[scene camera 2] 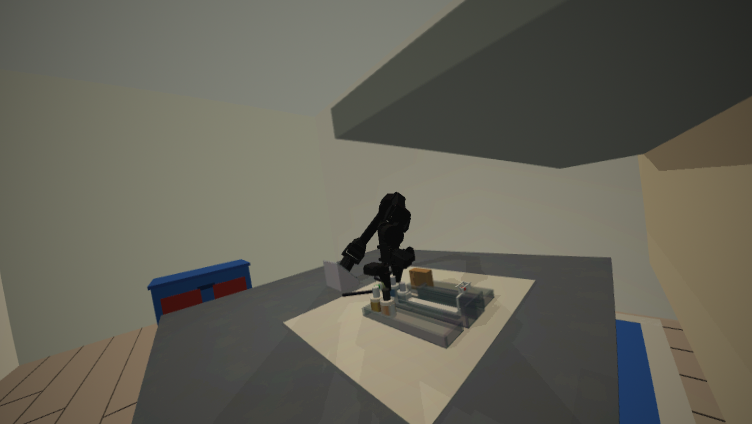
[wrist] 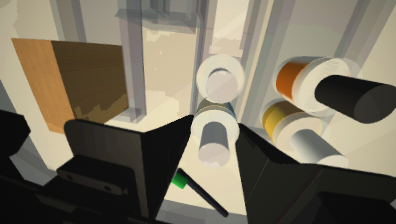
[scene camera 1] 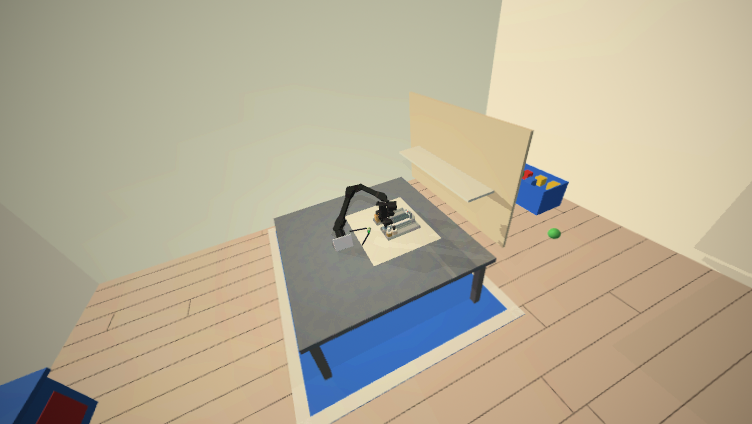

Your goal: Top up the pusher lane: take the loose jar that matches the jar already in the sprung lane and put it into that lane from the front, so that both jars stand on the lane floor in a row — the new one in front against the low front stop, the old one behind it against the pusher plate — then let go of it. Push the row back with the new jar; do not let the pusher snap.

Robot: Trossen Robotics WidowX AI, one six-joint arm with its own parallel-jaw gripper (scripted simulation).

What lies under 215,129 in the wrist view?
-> A white-lidded jar.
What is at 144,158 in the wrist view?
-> My gripper.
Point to a grey lane rack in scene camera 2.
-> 472,306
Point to a brown box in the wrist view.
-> At 70,80
